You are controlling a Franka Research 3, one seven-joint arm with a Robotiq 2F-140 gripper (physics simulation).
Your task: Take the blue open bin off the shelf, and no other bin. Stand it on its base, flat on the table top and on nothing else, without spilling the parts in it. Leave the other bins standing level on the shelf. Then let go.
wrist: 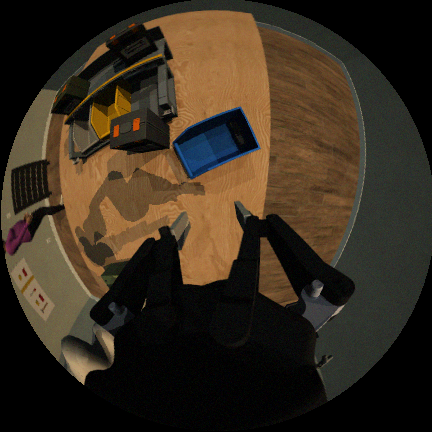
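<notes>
The blue open bin stands on the wooden table top, off the shelf, with its open top facing up toward the camera. A dark patch shows inside its far right end; whether it is loose parts or shadow I cannot tell. Its left corner is very near a black case. My gripper is open and empty, its fingertips apart from the bin and nearer the camera side. The shelf at the upper left holds a yellow bin and grey bins; whether these are level is hard to tell.
A black case with orange latches stands between the shelf and the blue bin. A dark green case and another black case are by the shelf. A green object shows beside my left finger linkage. The table's edge runs right of the bin.
</notes>
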